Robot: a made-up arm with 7 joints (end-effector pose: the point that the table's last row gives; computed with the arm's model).
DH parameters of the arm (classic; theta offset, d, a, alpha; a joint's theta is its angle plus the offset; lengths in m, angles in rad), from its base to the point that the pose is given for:
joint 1: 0 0.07 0.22 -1.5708
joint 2: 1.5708 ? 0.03 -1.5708
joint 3: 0 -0.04 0.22 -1.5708
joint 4: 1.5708 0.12 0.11 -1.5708
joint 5: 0.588 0 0.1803 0
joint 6: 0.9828 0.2 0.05 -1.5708
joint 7: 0 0.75 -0.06 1.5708
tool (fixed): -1.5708 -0.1 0 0
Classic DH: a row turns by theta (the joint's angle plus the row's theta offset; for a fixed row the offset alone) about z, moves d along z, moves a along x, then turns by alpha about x.
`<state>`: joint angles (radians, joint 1 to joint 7).
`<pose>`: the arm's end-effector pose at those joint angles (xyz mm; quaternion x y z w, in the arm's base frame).
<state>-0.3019 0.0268 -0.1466 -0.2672 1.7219 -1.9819 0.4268</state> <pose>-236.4 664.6 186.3 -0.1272 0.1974 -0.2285 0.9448</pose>
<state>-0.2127 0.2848 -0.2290 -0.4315 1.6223 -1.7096 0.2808</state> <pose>-197.9 480.1 407.6 0.0053 0.3554 -0.0818 0.9311</pose>
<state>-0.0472 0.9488 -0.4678 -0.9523 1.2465 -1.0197 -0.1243</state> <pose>277.9 136.5 440.8 0.3720 0.7542 0.0043 0.5410</pose>
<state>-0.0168 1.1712 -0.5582 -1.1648 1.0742 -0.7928 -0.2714</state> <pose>389.0 93.4 281.0 0.4506 0.8326 -0.0644 0.3156</pose>
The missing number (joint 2, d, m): 0.42
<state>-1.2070 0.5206 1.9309 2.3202 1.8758 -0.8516 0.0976</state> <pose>386.7 -730.2 639.8 -0.4747 -0.1231 0.7723 0.4039</pose>
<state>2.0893 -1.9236 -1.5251 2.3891 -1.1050 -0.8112 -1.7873</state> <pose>-289.2 -139.1 -601.3 0.1330 -0.3899 0.7935 0.4480</pose>
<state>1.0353 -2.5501 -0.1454 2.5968 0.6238 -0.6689 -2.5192</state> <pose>-509.2 635.3 884.3 0.5999 0.5111 -0.2798 0.5483</pose>
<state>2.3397 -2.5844 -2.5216 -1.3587 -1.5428 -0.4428 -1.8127</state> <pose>-80.0 -804.0 -474.9 -0.2894 -0.5844 -0.7250 0.2216</pose>
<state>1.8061 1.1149 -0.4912 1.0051 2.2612 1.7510 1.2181</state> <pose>-923.7 411.6 206.3 -0.5942 0.3130 -0.3053 0.6751</pose>
